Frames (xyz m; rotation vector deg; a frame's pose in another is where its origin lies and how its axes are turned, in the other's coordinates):
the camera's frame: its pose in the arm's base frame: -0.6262 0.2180 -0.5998 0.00 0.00 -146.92
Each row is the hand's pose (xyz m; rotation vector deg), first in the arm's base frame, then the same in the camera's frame.
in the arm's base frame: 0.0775 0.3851 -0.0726 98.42 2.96 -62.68
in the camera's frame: -0.6808 0.2441 0.5272 24.52 92.69 49.76
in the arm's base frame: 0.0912 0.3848 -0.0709 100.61 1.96 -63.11
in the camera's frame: -0.6922 0.2518 0.5289 25.94 94.00 47.87
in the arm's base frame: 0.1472 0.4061 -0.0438 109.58 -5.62 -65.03
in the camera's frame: -0.7507 0.2645 0.5560 34.69 98.08 39.56
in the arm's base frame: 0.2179 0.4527 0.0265 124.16 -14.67 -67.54
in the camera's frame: -0.8354 0.2641 0.6263 45.11 104.85 25.15
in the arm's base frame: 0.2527 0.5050 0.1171 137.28 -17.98 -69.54
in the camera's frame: -0.8931 0.2392 0.7169 49.56 111.31 11.63
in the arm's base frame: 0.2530 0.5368 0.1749 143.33 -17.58 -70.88
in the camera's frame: -0.9107 0.2128 0.7747 49.76 114.26 5.02
